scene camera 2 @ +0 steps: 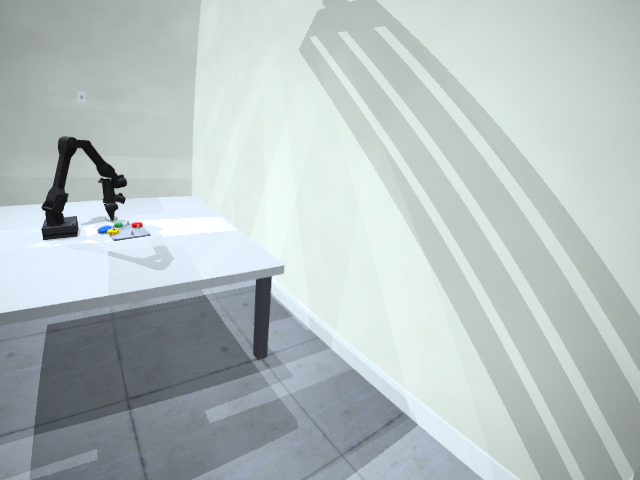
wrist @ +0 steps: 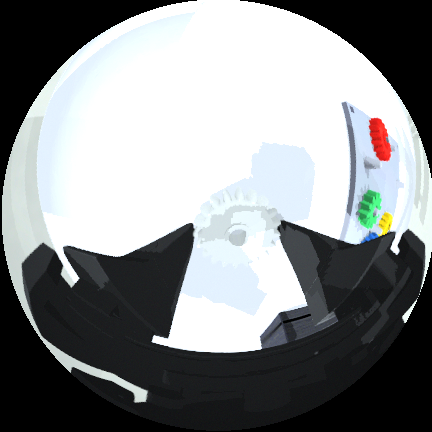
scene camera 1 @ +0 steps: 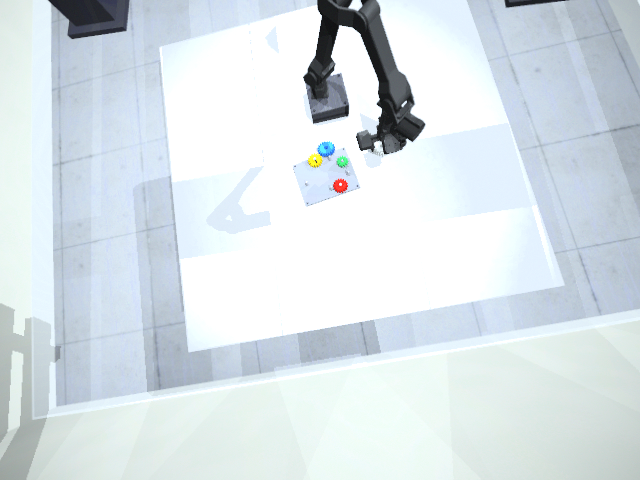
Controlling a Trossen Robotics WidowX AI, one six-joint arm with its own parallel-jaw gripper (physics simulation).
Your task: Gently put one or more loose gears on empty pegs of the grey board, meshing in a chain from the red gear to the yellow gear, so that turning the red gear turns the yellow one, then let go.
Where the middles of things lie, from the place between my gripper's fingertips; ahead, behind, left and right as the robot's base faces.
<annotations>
Now: hand 21 cm to the left of the grey board point(scene camera 1: 320, 179) and 9 cm short of it. Round my hand: white gear point(wrist: 253, 214): right at my hand.
</annotations>
